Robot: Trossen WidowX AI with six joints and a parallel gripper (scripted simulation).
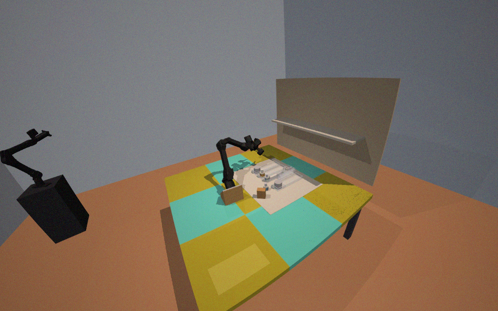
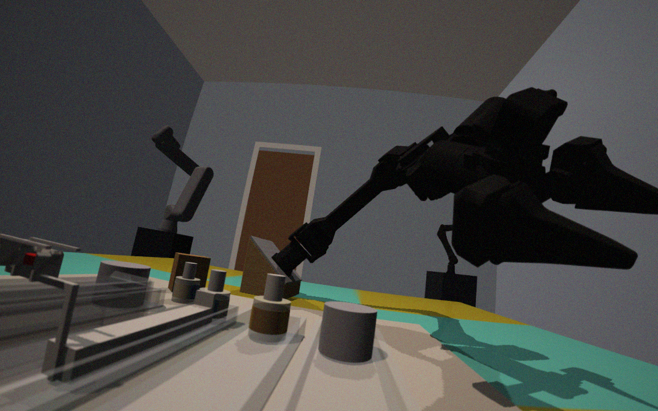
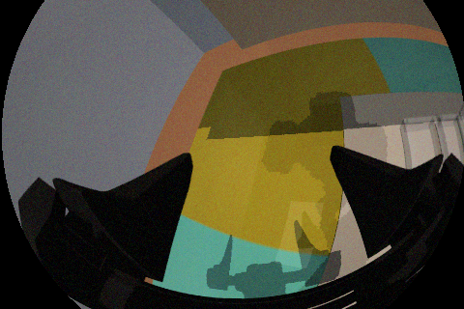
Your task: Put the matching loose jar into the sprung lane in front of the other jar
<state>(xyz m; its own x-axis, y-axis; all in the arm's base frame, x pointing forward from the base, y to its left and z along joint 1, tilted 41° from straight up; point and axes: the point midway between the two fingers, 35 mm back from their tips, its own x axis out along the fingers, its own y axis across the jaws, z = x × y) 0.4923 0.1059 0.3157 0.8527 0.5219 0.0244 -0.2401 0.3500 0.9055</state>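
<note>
My gripper tip is now 46 cm to the left of the brown cube, 38 cm past it and 11 cm above it. From my gripper tip the other things lie so: wall shelf: 41 cm to the right, 30 cm ahead, 23 cm above.
</note>
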